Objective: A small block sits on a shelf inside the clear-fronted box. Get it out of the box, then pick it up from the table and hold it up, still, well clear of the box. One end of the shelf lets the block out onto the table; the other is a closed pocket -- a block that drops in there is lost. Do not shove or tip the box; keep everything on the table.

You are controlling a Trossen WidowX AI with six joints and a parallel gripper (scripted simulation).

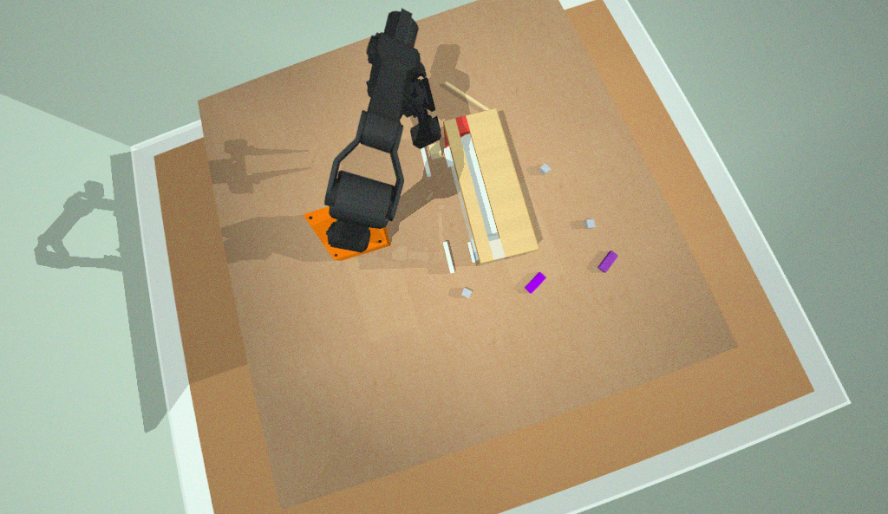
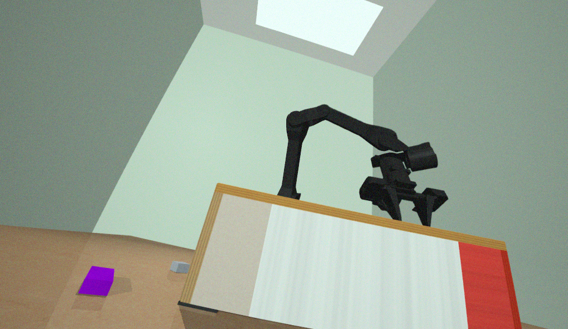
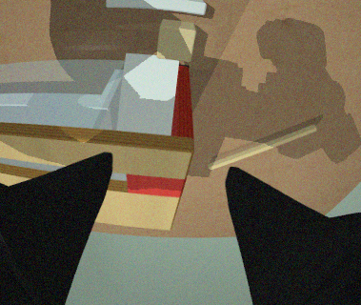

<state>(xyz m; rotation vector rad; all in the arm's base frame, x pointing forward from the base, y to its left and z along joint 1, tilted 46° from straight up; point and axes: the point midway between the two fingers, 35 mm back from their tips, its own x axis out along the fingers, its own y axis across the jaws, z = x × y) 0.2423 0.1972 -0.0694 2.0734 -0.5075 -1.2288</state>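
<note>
My gripper tip is now 2 cm past the small tan block and 14 cm above it. The rest, counted from my gripper tip: thin wooden stick 13 cm ahead, 16 cm to the left, 16 cm below; then long wooden box 5 cm ahead, 17 cm to the right, 10 cm below.
</note>
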